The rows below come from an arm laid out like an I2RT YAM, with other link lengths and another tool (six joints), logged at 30 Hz.
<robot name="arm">
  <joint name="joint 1" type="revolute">
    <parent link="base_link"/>
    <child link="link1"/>
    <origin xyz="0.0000 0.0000 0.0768"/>
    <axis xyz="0 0 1"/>
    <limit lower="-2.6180" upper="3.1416"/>
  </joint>
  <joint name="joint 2" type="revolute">
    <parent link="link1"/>
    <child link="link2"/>
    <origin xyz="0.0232 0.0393 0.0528"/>
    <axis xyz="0 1 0"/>
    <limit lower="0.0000" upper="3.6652"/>
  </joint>
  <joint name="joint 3" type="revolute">
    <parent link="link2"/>
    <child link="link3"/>
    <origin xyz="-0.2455 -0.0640 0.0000"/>
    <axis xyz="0 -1 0"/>
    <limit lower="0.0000" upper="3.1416"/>
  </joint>
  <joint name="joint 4" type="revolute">
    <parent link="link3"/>
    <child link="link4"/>
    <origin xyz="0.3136 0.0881 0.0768"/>
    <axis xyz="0 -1 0"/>
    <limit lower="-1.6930" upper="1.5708"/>
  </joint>
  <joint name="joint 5" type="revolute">
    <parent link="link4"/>
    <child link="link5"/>
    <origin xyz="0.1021 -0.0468 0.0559"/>
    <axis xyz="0 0 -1"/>
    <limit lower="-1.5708" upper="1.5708"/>
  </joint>
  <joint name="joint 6" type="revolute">
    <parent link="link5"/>
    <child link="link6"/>
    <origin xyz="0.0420 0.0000 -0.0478"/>
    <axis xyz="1 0 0"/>
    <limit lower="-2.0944" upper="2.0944"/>
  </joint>
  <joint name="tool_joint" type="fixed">
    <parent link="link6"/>
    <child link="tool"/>
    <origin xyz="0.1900 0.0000 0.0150" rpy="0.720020 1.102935 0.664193"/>
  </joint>
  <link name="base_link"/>
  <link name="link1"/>
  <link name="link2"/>
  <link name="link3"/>
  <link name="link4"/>
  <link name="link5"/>
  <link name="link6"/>
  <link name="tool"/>
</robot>
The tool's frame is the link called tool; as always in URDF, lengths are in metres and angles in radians.
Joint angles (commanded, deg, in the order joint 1, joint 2, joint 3, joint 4, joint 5, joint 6), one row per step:
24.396, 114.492, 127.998, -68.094, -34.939, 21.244
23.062, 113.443, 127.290, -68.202, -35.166, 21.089
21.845, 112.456, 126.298, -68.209, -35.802, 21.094
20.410, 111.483, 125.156, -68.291, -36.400, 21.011
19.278, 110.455, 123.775, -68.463, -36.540, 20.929
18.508, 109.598, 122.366, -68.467, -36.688, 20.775
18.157, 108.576, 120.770, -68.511, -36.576, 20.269
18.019, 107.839, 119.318, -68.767, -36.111, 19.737
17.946, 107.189, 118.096, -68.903, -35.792, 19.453
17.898, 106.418, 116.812, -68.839, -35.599, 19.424
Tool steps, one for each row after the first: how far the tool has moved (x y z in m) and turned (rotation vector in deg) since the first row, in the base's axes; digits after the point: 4 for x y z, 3 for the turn. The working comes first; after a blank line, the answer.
Tool pose at each row, in the base's axes (x y z in m, rotation vector in deg; the steps are taken from these numbers as rounded here):
0.4876, 0.3804, 0.2730, 14.318, 136.526, 59.713
0.4920, 0.3679, 0.2777, 15.535, 135.797, 59.464
0.4944, 0.3576, 0.2805, 16.815, 135.451, 59.664
0.4977, 0.3452, 0.2815, 18.338, 135.208, 59.631
0.4991, 0.3339, 0.2799, 19.730, 135.272, 59.091
0.4991, 0.3263, 0.2769, 20.633, 135.484, 58.723
0.4964, 0.3214, 0.2733, 20.689, 135.803, 58.206
0.4932, 0.3174, 0.2669, 20.685, 136.509, 57.237
0.4903, 0.3146, 0.2620, 20.772, 137.065, 56.568
0.4874, 0.3125, 0.2586, 21.018, 137.455, 56.155

0.0044, -0.0125, 0.0047, 0.232, -0.249, -1.098
0.0068, -0.0228, 0.0075, 0.702, -0.035, -1.950
0.0101, -0.0352, 0.0085, 1.041, 0.315, -2.985
0.0115, -0.0465, 0.0069, 0.941, 0.777, -3.987
0.0115, -0.0541, 0.0039, 0.828, 1.225, -4.576
0.0088, -0.0590, 0.0003, 0.418, 1.407, -4.659
0.0056, -0.0630, -0.0061, -0.395, 1.804, -4.704
0.0027, -0.0658, -0.0110, -0.951, 2.175, -4.761
-0.0002, -0.0679, -0.0144, -1.263, 2.521, -4.893

